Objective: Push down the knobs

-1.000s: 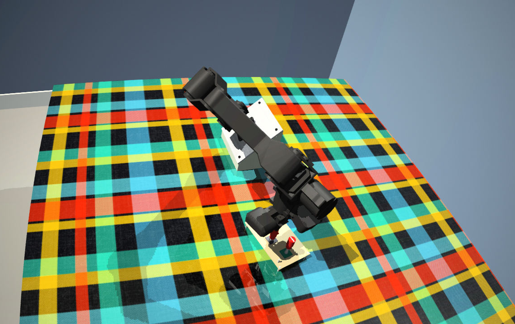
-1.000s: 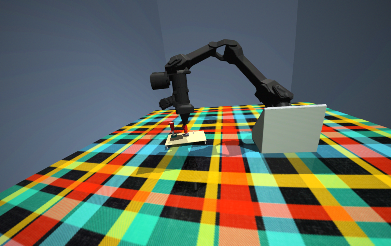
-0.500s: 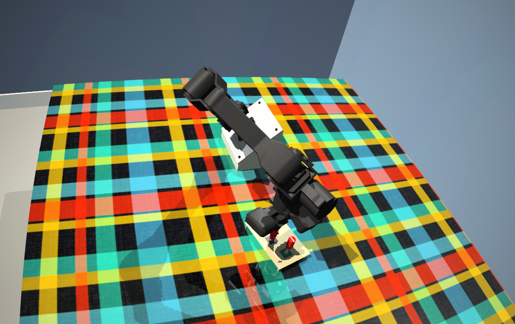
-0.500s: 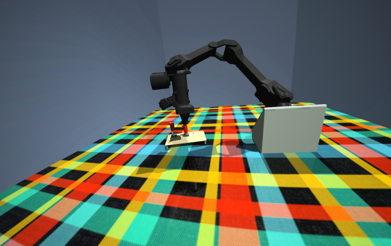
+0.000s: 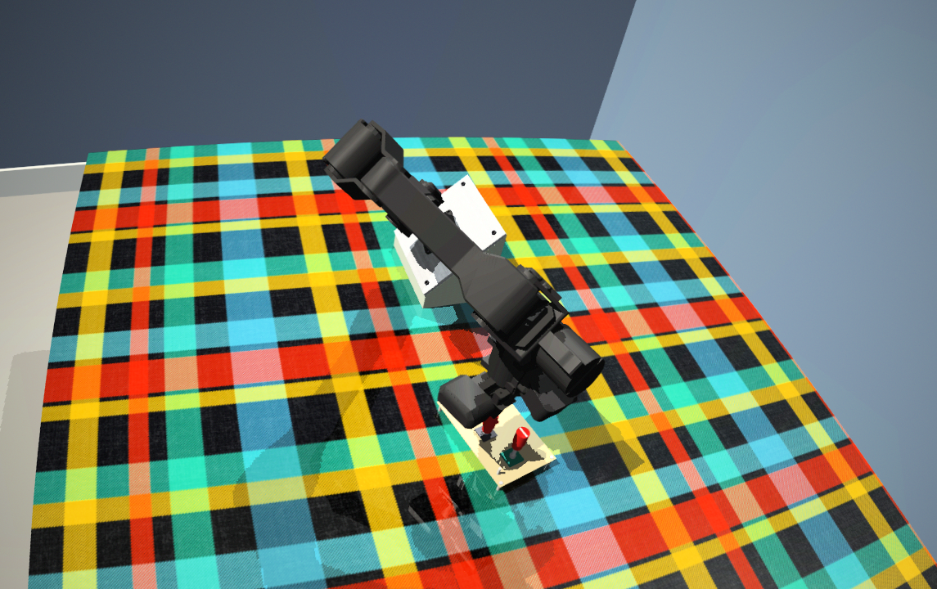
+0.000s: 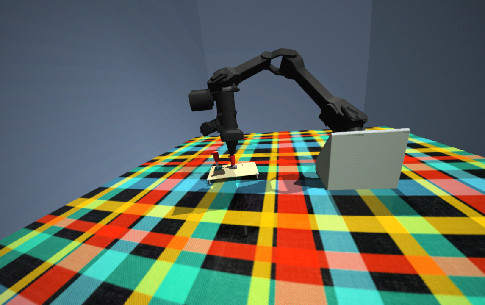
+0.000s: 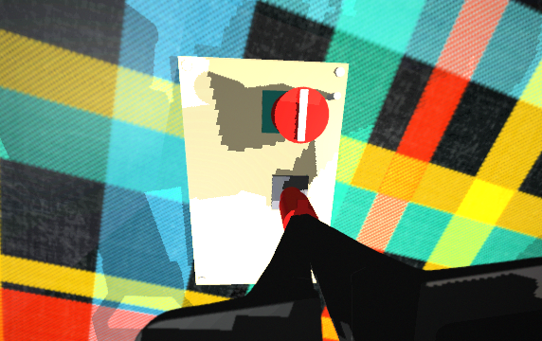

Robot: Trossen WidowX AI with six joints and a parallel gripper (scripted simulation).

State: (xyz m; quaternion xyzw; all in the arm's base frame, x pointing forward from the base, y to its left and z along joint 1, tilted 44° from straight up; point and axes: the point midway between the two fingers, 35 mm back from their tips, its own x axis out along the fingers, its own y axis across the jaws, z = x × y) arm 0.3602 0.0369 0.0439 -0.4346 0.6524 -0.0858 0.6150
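My gripper tip is 5 cm short of the knob, 2 cm to the right of it and 1 cm below it.
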